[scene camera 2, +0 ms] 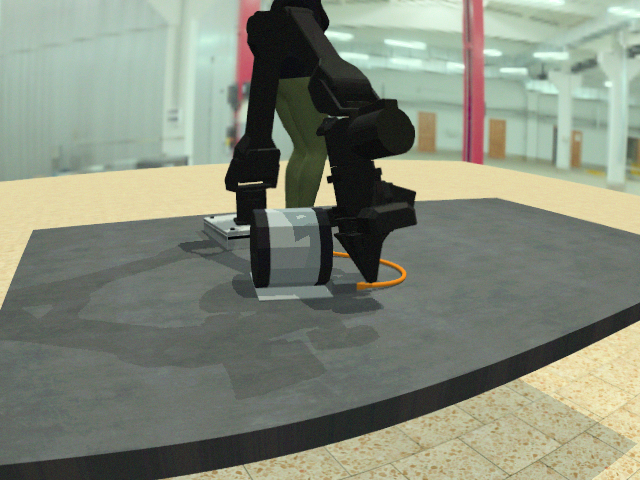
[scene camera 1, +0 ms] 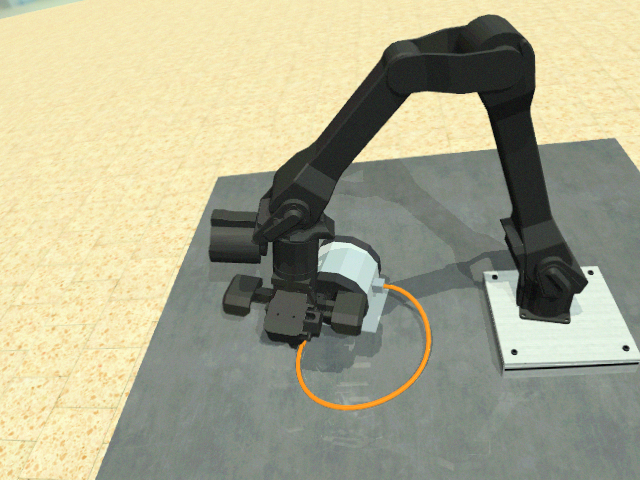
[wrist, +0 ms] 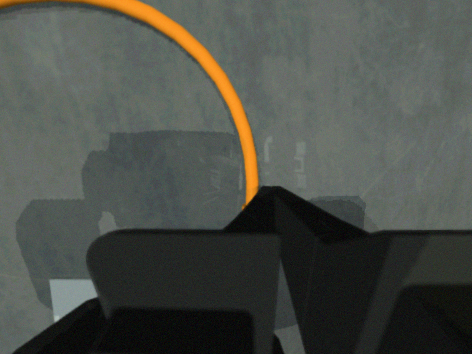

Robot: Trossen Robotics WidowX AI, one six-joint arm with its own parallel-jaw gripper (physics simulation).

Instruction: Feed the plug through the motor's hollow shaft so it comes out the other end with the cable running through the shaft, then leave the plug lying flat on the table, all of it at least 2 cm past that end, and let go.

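Places are measured from the arm's base along level axes (x left, y back, z up), in metres.
Where they show: gripper, fingertip midpoint: [scene camera 2: 372,282] [scene camera 1: 294,346] [wrist: 270,195]; arm's base, link origin: [scene camera 1: 543,304].
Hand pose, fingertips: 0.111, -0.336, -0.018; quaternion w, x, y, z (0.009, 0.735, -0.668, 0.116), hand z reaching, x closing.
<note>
Things, the pixels of their centre, and the offset from my fingertips, as dx, dy, dz. Level surfaces: height alone.
- motor, body centre: [scene camera 2: 288,247] [scene camera 1: 342,281] -0.100, +0.052, +0.038
- pale base plate, body centre: [wrist: 168,344] [scene camera 2: 288,284] [scene camera 1: 345,303] -0.100, +0.049, -0.012
- grey plug, body centre: [scene camera 2: 344,287] -0.035, +0.008, -0.006
- dark grey table, surface height: dz -0.013
The motor [scene camera 1: 348,260] [scene camera 2: 294,250] is a pale cylinder with black end rings, lying on a pale base plate [scene camera 1: 376,317] [scene camera 2: 294,293] [wrist: 72,295]. The orange cable [scene camera 1: 428,335] [scene camera 2: 403,274] [wrist: 220,75] curves over the table from a small grey block on the motor's side to the plug. The grey plug [scene camera 2: 343,287] lies low beside the motor's near end, in shadow; whether its tip is inside the shaft cannot be told. My gripper [scene camera 1: 297,344] [scene camera 2: 371,280] [wrist: 270,195] is shut and empty, fingertips down at the cable just behind the plug. In the wrist view the fingers hide the plug's end of the cable.
The arm's silver base plate [scene camera 1: 563,356] [scene camera 2: 219,229] stands on the dark grey table [scene camera 1: 206,413] [scene camera 2: 180,413]. The table's edge [scene camera 1: 155,330] runs left of the gripper in scene camera 1. The motor stands close beside the gripper's fingers.
</note>
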